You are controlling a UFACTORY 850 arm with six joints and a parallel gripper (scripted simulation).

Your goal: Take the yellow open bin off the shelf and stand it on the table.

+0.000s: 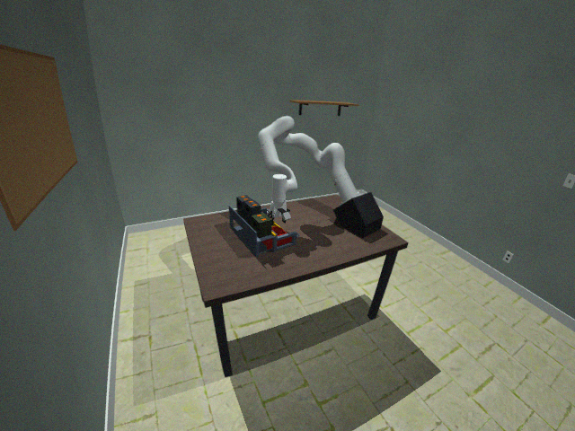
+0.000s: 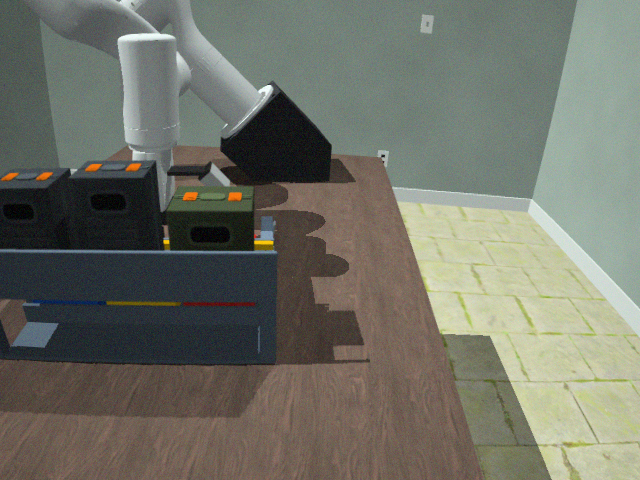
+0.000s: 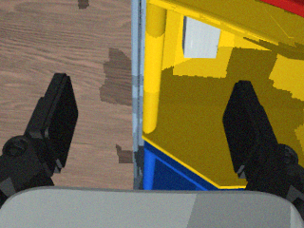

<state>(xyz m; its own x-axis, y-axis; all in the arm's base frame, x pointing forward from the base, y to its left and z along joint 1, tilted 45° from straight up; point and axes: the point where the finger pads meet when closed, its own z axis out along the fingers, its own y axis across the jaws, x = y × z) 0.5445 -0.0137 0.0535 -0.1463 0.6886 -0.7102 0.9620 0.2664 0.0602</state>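
Now: the shelf rail 60 mm below my hand and 10 mm behind it. The rest, counted from my hand: blue open bin: 100 mm to the right, 100 mm ahead, 20 mm below; red bin: 120 mm to the left, 70 mm ahead, 20 mm below; yellow open bin: 80 mm ahead, 20 mm below, 10 mm to the left.
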